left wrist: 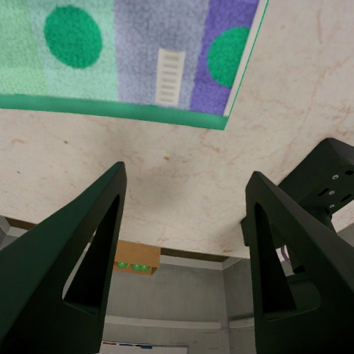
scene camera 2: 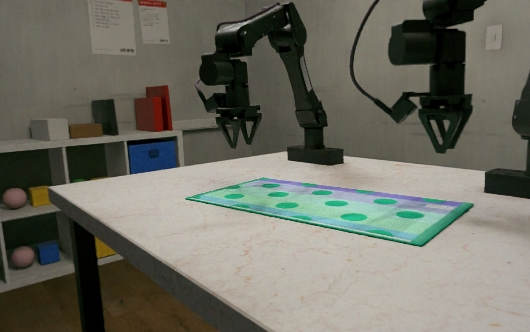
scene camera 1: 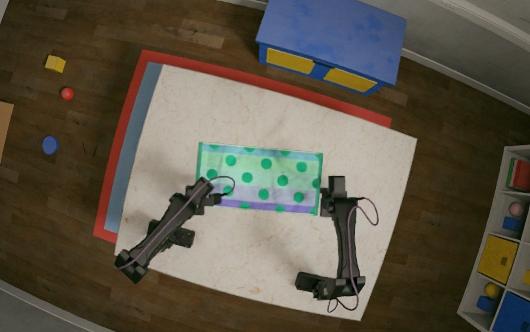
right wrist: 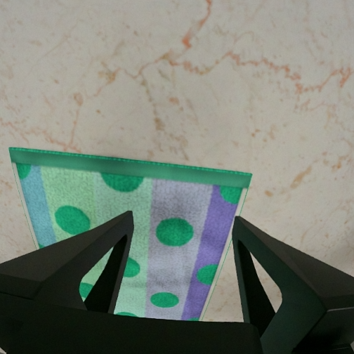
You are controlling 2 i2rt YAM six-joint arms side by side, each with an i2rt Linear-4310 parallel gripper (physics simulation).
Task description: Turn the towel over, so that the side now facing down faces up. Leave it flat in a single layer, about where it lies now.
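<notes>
The towel lies flat on the table, its green-dotted, striped side up. Green bands edge its short ends. A pale label shows near one corner, at the left gripper's end. My left gripper is partly open and empty, pointing down above the table by that corner. My right gripper is partly open and empty, pointing down above the towel's other end. In scene camera 1 the wrists hide both pairs of fingertips. The towel's underside is hidden.
The pale table carries both arm bases, left and right. Beyond its edges in scene camera 1 lie a red mat, a blue mat and a blue cabinet. A white shelf stands behind the table.
</notes>
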